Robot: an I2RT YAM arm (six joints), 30 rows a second.
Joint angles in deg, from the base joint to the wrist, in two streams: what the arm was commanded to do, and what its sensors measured. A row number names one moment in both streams.
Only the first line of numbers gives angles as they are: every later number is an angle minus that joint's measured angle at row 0.
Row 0, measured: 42.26 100.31 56.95 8.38 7.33 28.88
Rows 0 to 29, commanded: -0.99 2.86 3.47 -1.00 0.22 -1.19; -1.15 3.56 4.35 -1.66 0.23 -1.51; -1.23 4.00 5.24 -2.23 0.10 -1.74; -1.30 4.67 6.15 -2.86 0.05 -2.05; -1.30 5.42 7.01 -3.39 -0.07 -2.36; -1.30 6.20 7.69 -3.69 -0.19 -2.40; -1.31 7.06 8.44 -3.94 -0.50 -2.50; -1.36 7.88 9.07 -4.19 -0.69 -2.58; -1.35 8.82 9.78 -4.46 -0.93 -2.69; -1.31 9.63 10.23 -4.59 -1.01 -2.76; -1.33 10.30 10.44 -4.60 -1.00 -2.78; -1.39 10.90 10.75 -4.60 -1.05 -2.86; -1.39 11.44 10.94 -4.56 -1.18 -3.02; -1.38 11.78 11.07 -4.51 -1.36 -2.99; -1.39 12.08 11.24 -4.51 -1.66 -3.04; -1.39 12.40 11.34 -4.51 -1.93 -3.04; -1.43 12.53 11.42 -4.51 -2.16 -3.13; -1.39 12.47 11.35 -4.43 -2.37 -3.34; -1.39 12.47 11.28 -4.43 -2.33 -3.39; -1.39 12.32 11.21 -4.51 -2.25 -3.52; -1.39 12.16 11.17 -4.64 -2.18 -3.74; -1.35 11.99 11.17 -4.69 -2.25 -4.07; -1.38 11.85 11.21 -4.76 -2.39 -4.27; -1.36 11.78 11.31 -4.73 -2.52 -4.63; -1.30 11.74 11.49 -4.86 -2.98 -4.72; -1.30 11.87 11.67 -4.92 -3.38 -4.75; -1.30 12.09 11.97 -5.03 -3.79 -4.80; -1.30 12.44 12.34 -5.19 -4.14 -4.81; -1.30 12.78 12.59 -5.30 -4.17 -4.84; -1.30 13.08 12.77 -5.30 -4.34 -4.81
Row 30, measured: -1.97 12.29 10.10 -7.19 -1.44 -3.56
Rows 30 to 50, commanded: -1.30 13.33 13.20 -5.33 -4.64 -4.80; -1.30 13.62 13.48 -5.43 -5.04 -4.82; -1.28 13.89 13.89 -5.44 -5.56 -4.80; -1.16 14.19 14.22 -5.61 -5.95 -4.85; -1.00 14.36 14.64 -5.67 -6.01 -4.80; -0.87 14.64 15.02 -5.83 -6.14 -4.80; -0.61 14.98 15.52 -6.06 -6.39 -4.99; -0.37 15.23 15.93 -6.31 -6.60 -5.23; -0.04 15.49 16.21 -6.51 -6.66 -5.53; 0.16 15.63 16.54 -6.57 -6.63 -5.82; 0.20 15.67 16.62 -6.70 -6.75 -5.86; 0.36 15.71 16.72 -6.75 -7.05 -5.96; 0.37 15.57 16.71 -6.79 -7.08 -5.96; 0.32 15.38 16.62 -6.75 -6.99 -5.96; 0.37 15.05 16.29 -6.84 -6.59 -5.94; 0.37 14.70 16.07 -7.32 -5.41 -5.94; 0.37 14.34 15.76 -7.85 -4.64 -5.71; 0.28 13.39 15.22 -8.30 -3.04 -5.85; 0.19 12.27 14.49 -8.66 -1.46 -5.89; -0.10 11.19 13.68 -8.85 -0.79 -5.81; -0.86 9.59 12.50 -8.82 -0.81 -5.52
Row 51, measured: -1.35 13.68 13.92 -10.21 -2.40 -5.66
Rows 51 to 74, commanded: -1.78 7.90 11.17 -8.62 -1.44 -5.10; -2.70 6.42 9.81 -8.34 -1.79 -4.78; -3.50 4.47 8.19 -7.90 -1.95 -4.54; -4.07 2.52 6.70 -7.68 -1.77 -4.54; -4.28 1.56 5.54 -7.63 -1.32 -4.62; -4.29 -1.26 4.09 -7.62 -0.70 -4.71; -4.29 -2.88 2.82 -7.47 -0.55 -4.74; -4.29 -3.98 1.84 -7.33 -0.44 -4.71; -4.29 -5.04 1.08 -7.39 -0.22 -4.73; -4.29 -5.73 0.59 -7.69 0.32 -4.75; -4.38 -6.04 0.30 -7.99 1.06 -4.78; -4.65 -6.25 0.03 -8.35 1.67 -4.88; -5.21 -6.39 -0.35 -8.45 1.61 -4.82; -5.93 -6.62 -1.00 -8.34 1.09 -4.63; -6.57 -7.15 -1.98 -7.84 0.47 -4.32; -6.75 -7.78 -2.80 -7.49 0.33 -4.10; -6.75 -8.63 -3.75 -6.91 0.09 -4.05; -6.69 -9.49 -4.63 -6.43 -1.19 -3.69; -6.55 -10.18 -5.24 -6.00 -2.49 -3.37; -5.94 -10.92 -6.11 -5.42 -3.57 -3.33; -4.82 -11.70 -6.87 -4.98 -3.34 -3.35; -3.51 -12.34 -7.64 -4.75 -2.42 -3.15; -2.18 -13.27 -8.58 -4.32 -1.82 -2.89; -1.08 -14.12 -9.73 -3.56 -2.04 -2.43
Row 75, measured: -4.22 -10.84 -8.05 -7.32 -1.37 -3.69
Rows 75 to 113, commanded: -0.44 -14.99 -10.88 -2.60 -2.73 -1.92; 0.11 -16.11 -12.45 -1.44 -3.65 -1.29; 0.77 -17.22 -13.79 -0.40 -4.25 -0.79; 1.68 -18.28 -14.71 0.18 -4.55 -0.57; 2.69 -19.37 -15.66 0.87 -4.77 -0.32; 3.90 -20.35 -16.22 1.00 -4.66 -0.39; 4.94 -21.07 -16.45 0.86 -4.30 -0.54; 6.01 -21.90 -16.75 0.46 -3.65 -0.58; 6.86 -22.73 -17.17 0.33 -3.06 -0.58; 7.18 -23.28 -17.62 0.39 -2.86 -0.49; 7.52 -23.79 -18.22 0.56 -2.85 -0.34; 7.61 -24.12 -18.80 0.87 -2.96 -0.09; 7.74 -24.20 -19.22 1.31 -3.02 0.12; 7.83 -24.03 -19.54 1.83 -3.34 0.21; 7.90 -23.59 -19.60 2.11 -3.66 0.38; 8.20 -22.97 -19.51 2.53 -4.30 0.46; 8.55 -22.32 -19.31 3.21 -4.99 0.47; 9.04 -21.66 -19.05 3.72 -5.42 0.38; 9.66 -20.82 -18.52 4.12 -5.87 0.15; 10.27 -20.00 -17.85 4.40 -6.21 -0.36; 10.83 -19.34 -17.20 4.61 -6.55 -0.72; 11.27 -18.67 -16.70 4.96 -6.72 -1.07; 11.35 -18.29 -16.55 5.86 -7.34 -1.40; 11.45 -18.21 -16.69 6.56 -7.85 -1.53; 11.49 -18.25 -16.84 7.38 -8.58 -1.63; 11.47 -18.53 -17.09 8.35 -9.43 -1.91; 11.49 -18.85 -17.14 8.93 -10.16 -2.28; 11.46 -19.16 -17.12 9.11 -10.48 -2.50; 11.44 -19.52 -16.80 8.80 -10.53 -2.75; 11.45 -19.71 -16.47 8.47 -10.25 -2.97; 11.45 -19.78 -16.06 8.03 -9.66 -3.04; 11.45 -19.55 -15.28 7.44 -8.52 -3.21; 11.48 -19.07 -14.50 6.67 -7.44 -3.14; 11.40 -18.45 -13.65 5.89 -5.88 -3.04; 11.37 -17.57 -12.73 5.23 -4.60 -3.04; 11.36 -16.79 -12.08 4.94 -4.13 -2.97; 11.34 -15.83 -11.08 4.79 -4.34 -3.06; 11.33 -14.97 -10.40 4.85 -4.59 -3.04; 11.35 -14.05 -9.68 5.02 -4.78 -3.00
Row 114, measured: 11.23 -15.98 -11.94 3.67 -6.34 -2.33
